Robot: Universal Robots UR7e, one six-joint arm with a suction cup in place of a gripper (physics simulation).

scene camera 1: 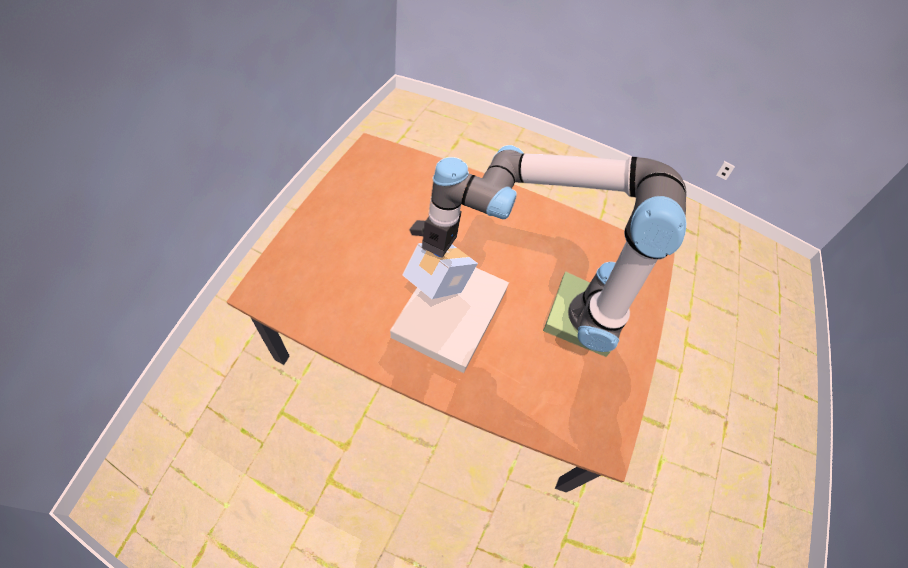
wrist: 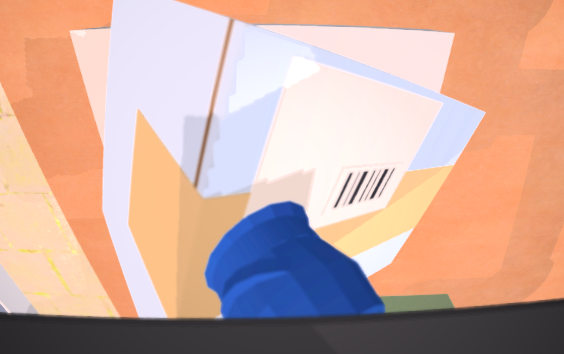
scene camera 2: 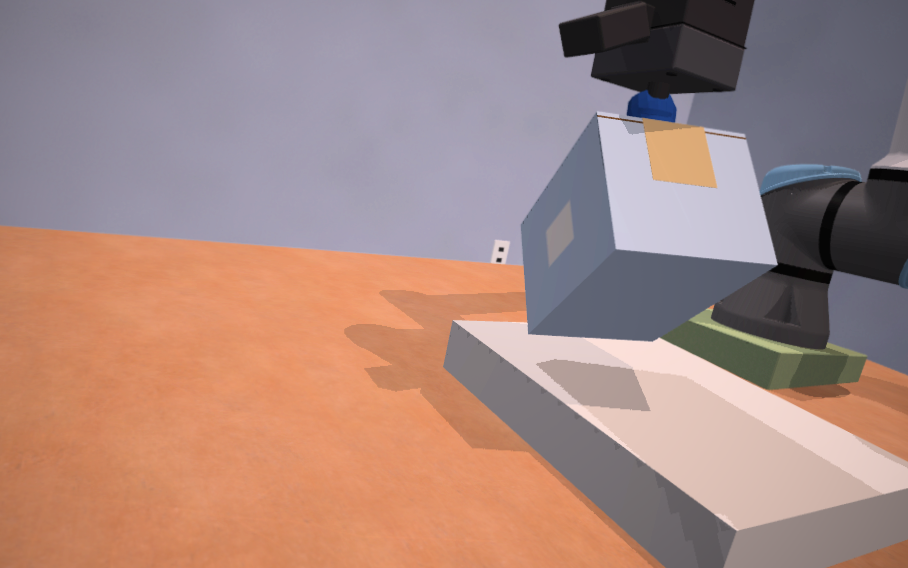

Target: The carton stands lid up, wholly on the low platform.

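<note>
The pale blue carton [scene camera 1: 423, 273] [scene camera 2: 676, 221] [wrist: 160, 70] hangs clearly tilted from my suction cup, its taped and labelled lid side facing up at a slant. My gripper, a blue suction cup [scene camera 2: 652, 107] [wrist: 295, 265], is shut on the lid off its centre, beside the barcode label. The low platform [scene camera 1: 428, 331] [scene camera 2: 736, 462] [wrist: 400, 55] is a flat whitish slab on the table. The carton is in the air over the platform's far end, apart from it, and its shadow falls on the platform top. In scene camera 1 the cup's contact is hidden.
The orange table [scene camera 1: 321, 254] [scene camera 2: 200, 401] [wrist: 465, 225] carries the platform. The arm's base stands on a green block [scene camera 1: 562, 301] [scene camera 2: 743, 355] [wrist: 420, 302] to the right of the platform in scene camera 1. The table's front edge runs close to the platform's near end.
</note>
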